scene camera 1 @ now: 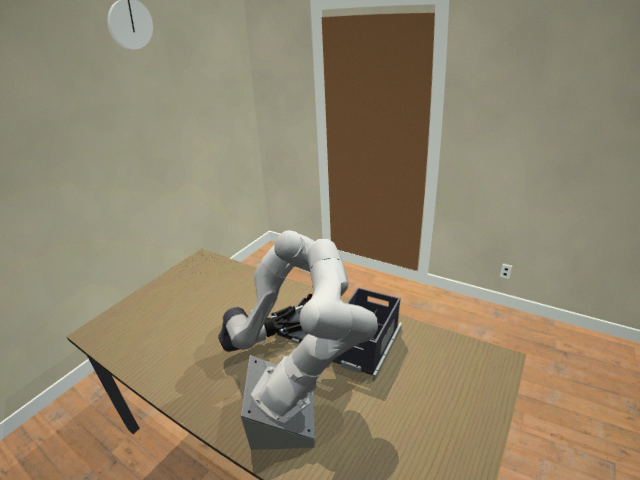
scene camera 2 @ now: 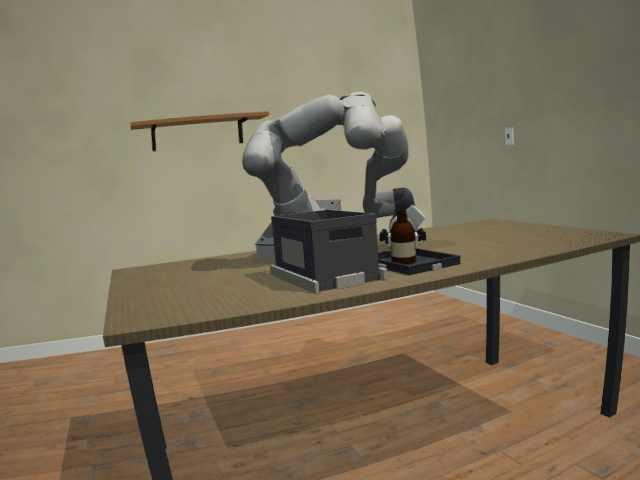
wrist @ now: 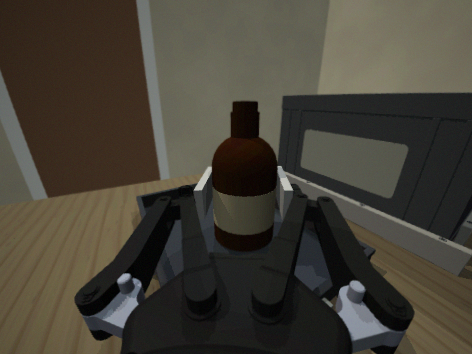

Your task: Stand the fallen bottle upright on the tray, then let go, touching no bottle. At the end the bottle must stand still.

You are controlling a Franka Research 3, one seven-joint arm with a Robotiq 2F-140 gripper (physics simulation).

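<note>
The brown bottle point(scene camera 2: 403, 238) point(wrist: 244, 172) with a cream label is upright over the tray point(scene camera 2: 437, 258) point(wrist: 170, 257). My gripper point(wrist: 244, 177) is shut on the bottle, with one pale fingertip pad on each side of it at about the height of the label's upper part. In the scene camera 2 view the bottle's base shows inside the tray's outline, towards its crate side; whether the base touches the tray floor I cannot tell. In the scene camera 1 view the arm hides most of the bottle and part of the tray.
A dark crate point(scene camera 1: 385, 343) point(scene camera 2: 345, 258) point(wrist: 430, 165) stands close beside the tray, higher than the tray's rim. Pale low strips point(scene camera 2: 294, 279) point(wrist: 400, 225) run along the crate's foot. The wooden table point(scene camera 1: 454, 392) point(scene camera 2: 206, 294) carries the tray, the crate and the arm's base.
</note>
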